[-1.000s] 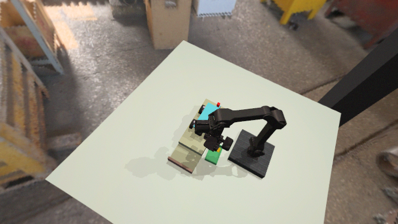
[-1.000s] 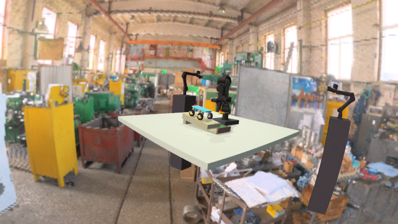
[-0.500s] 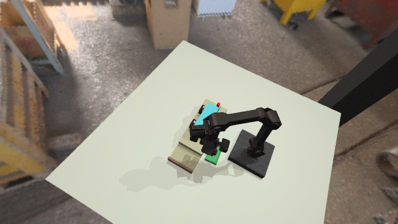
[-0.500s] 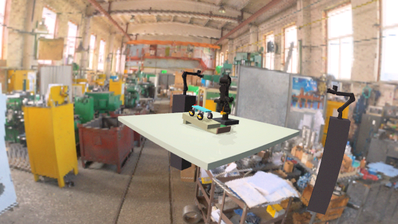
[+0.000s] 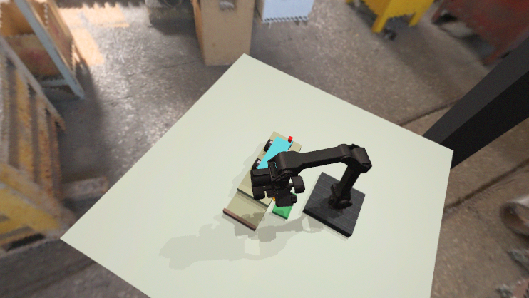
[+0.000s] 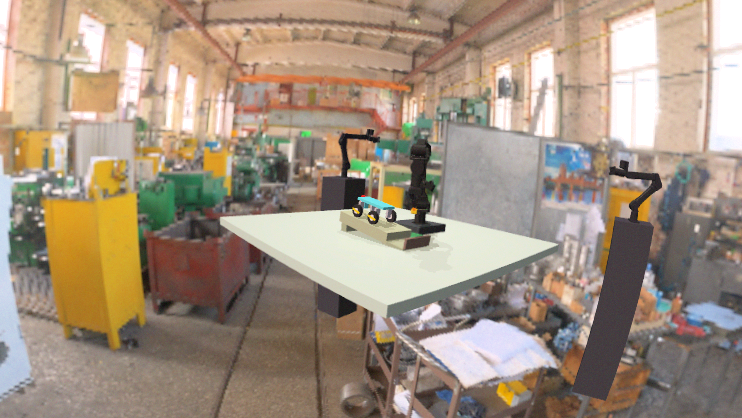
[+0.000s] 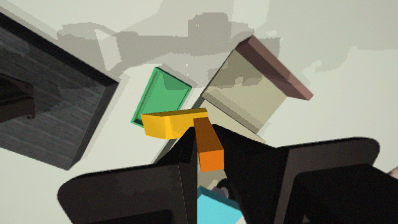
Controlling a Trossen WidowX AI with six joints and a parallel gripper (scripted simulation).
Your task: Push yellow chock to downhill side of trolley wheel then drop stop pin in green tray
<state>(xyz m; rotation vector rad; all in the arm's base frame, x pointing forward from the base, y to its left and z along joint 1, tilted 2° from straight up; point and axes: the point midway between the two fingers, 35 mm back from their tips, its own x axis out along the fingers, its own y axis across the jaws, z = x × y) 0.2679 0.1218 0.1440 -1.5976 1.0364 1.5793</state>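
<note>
My gripper tip is 2 cm past the yellow chock, 1 cm to the left of it and 1 cm above it. Round my gripper tip: green tray (5 cm behind, 5 cm to the right, 16 cm below); then trolley (5 cm ahead, 18 cm to the right, 4 cm below); then brown bar (11 cm ahead, 9 cm to the left, 12 cm below).
</note>
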